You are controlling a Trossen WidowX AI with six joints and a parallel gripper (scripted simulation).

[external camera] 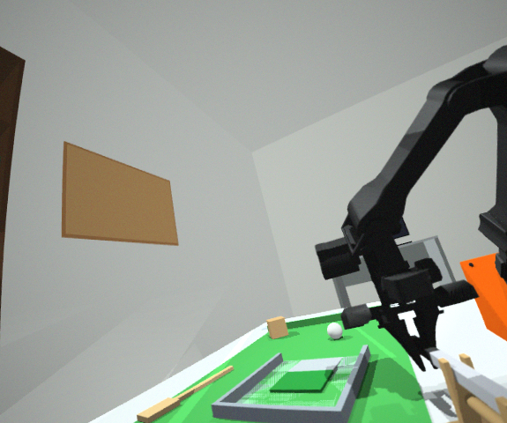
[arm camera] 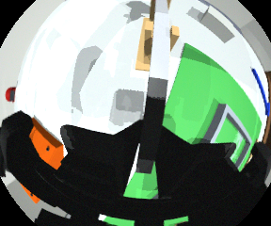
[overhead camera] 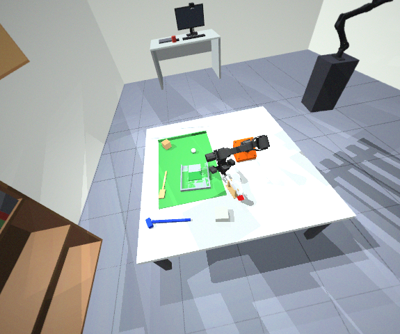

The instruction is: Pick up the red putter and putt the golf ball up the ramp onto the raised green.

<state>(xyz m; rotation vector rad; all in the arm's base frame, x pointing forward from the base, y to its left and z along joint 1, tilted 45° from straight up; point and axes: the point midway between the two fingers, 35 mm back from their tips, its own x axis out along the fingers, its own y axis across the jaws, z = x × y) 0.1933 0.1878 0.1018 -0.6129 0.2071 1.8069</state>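
The red putter is 110 mm to the left of my gripper tip, 40 mm behind it and 30 mm above it. Also, from my gripper tip: white golf ball 310 mm to the right, 220 mm ahead, 10 mm below; then blue putter 410 mm ahead, 310 mm to the left, 20 mm below; then wooden rack 120 mm to the left, 50 mm behind.
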